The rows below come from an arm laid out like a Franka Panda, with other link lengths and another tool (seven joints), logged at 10 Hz.
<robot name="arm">
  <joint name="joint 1" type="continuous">
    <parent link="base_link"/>
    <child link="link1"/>
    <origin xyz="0 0 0.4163"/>
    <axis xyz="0 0 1"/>
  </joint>
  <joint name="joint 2" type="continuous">
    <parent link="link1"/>
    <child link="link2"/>
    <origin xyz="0 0 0" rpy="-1.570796 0 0"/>
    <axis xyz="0 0 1"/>
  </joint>
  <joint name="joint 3" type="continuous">
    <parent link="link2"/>
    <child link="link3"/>
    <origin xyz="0 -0.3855 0" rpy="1.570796 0 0"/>
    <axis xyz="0 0 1"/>
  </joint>
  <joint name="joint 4" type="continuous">
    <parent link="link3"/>
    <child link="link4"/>
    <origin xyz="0.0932 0 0" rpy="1.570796 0 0"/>
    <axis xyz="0 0 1"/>
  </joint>
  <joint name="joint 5" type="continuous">
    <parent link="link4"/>
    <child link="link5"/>
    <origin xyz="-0.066 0.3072 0" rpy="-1.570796 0 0"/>
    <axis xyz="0 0 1"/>
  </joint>
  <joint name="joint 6" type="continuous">
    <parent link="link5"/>
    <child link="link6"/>
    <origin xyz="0 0 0" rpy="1.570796 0 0"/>
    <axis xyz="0 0 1"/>
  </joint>
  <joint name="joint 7" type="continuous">
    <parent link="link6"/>
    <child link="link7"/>
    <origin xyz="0.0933 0 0" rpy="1.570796 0 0"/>
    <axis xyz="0 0 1"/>
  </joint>
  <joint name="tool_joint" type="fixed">
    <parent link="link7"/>
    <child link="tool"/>
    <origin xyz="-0.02 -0.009 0.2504" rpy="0.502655 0 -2.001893"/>
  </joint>
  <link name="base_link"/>
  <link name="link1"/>
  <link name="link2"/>
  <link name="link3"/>
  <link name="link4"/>
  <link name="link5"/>
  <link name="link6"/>
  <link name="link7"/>
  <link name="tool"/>
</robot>
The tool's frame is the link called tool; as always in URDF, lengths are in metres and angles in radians. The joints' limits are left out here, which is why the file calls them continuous.
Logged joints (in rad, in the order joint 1, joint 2, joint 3, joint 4, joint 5, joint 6, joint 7), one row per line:
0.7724, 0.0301, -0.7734, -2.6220, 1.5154, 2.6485, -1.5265
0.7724, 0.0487, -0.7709, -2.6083, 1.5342, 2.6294, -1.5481
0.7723, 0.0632, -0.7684, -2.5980, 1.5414, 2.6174, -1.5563
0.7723, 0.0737, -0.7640, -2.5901, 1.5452, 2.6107, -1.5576
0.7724, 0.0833, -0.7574, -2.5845, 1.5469, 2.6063, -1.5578
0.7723, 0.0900, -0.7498, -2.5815, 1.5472, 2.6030, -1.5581
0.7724, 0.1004, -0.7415, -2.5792, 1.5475, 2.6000, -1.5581
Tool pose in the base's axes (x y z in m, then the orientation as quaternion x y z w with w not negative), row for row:
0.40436, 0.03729, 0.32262, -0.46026, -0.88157, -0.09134, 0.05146
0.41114, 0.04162, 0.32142, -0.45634, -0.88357, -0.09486, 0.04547
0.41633, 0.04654, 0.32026, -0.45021, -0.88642, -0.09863, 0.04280
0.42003, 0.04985, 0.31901, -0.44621, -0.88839, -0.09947, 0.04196
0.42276, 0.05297, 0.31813, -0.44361, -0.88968, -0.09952, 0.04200
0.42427, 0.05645, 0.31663, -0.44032, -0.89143, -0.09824, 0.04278
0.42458, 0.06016, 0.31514, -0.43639, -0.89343, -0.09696, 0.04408
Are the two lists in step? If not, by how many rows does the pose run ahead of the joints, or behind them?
The pose runs 1 row behind the joints: the pose in row i belongs to the joints in row i - 1.
